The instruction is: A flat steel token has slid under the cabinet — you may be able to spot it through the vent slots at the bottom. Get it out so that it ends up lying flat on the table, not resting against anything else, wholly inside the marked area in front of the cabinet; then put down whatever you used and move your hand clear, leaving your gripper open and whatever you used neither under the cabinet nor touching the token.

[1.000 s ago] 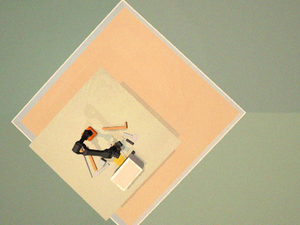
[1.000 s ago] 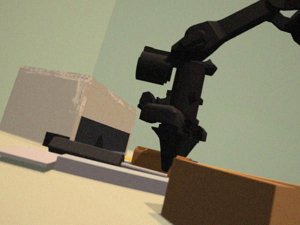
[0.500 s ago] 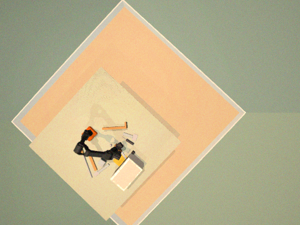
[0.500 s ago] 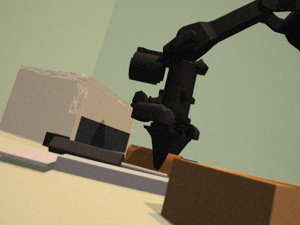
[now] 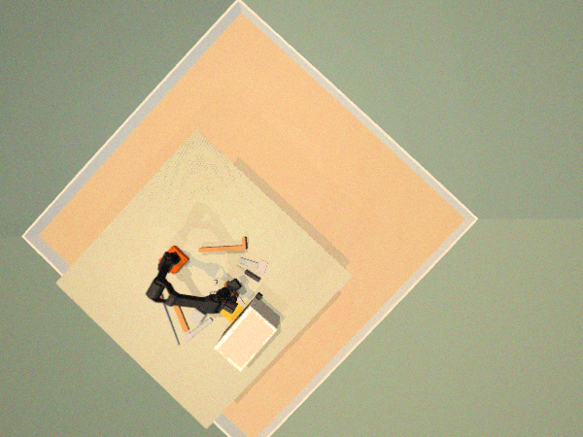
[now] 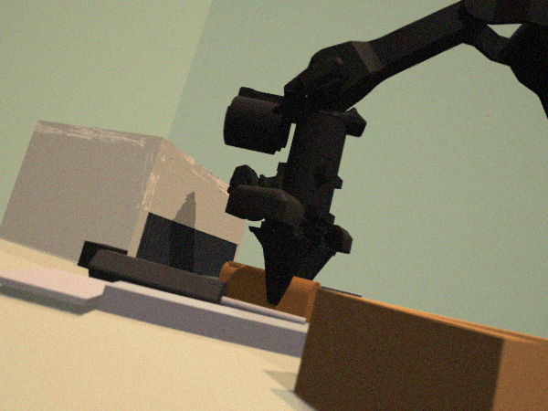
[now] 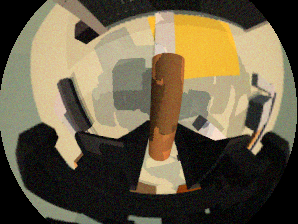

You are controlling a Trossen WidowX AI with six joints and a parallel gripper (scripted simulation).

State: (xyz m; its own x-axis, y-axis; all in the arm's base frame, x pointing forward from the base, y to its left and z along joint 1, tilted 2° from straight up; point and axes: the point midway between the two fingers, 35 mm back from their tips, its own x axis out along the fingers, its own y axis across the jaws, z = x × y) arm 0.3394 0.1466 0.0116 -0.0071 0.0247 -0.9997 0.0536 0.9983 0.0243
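The dark screwdriver is 140 mm to the left of my gripper tip and 10 mm behind it. The rest, counted from my gripper tip: token (290 mm ahead, 60 mm to the right); then orange stick (330 mm to the right, 100 mm behind).
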